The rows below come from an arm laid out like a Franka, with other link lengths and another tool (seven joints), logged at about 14 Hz.
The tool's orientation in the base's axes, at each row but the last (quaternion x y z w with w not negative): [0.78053 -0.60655 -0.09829 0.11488]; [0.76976 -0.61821 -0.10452 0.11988]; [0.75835 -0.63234 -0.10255 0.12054]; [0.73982 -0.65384 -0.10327 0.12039]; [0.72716 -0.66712 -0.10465 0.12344]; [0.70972 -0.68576 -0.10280 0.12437]
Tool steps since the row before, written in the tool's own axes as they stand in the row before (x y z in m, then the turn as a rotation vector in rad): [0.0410 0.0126 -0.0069 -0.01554 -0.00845 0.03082]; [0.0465 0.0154 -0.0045 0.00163 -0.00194 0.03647]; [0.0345 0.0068 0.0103 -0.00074 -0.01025 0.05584]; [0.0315 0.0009 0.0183 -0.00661 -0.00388 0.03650]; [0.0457 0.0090 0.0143 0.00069 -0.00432 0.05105]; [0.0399 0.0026 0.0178 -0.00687 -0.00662 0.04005]
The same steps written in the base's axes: [0.0004 -0.0423 0.0098 -0.00502 0.01522 -0.03172]; [-0.0029 -0.0484 0.0085 -0.00913 -0.00321 -0.03525]; [-0.0033 -0.0357 -0.0078 -0.00775 -0.00048 -0.05624]; [-0.0026 -0.0322 -0.0170 -0.00848 0.00544 -0.03591]; [-0.0090 -0.0468 -0.0101 -0.01204 -0.00238 -0.04975]; [-0.0066 -0.0406 -0.0151 -0.00666 0.00563 -0.04024]
